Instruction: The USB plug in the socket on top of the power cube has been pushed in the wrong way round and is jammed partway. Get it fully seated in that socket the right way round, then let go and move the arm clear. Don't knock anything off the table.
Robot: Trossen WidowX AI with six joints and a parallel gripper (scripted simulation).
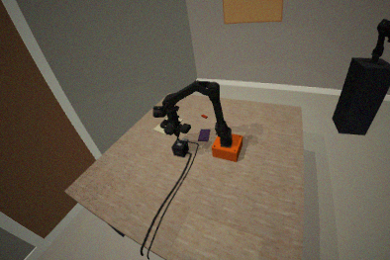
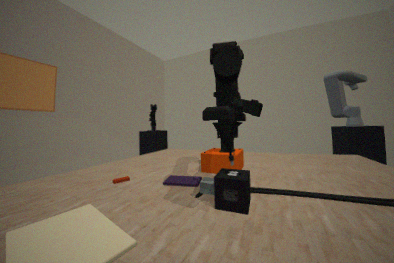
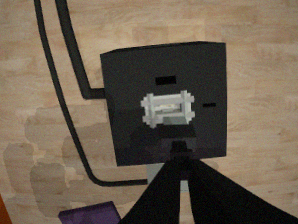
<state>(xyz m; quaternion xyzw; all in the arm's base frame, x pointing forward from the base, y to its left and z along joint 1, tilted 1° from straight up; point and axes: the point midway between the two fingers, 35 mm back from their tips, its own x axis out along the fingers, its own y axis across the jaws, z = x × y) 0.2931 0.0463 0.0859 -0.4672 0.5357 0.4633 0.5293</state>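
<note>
Right now the dark USB plug is 2 cm below my gripper tip. The rest, counted from my gripper tip: cream sheet (23 cm ahead, 25 cm to the right, 13 cm below); then purple flat piece (10 cm behind, 18 cm to the right, 13 cm below); then small red piece (4 cm behind, 40 cm to the right, 13 cm below).
</note>
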